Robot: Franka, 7 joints.
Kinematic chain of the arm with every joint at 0, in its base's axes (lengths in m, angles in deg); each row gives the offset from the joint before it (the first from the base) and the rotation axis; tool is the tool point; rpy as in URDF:
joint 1: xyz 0 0 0.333 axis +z
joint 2: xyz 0 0 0 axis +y
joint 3: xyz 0 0 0.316 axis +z
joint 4: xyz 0.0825 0 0 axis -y
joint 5: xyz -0.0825 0 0.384 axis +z
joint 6: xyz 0 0 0 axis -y
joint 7: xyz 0.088 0 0 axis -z
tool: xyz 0 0 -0.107 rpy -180 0 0
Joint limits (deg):
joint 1: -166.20..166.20
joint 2: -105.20..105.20
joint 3: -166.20..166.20
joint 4: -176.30..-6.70
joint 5: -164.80..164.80
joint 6: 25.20..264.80
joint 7: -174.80..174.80
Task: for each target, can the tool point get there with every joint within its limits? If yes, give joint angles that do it. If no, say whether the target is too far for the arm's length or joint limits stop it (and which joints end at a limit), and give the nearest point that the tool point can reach.
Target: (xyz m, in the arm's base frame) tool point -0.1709 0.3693 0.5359
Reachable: yes | joints 131.06 -33.81 -6.67 -148.12 60.61 171.55 125.72
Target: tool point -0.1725 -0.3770 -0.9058
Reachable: no: too far | nearest point -0.1446 -0.3161 -0.3569 | short by 0.553 m
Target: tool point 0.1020 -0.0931 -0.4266
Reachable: no: joint limits stop it (at a limit: joint 2) | nearest point 0.1165 -0.1064 -0.3457 | short by 0.083 m
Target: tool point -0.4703 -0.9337 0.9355
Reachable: no: too far | nearest point -0.3344 -0.6638 0.7614 | short by 0.349 m
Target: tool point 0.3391 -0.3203 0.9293
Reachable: yes | joints -79.19 28.69 55.71 -25.91 -119.01 214.08 75.19
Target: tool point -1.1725 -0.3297 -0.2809
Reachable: no: too far | nearest point -0.7375 -0.2074 -0.0531 | short by 0.506 m
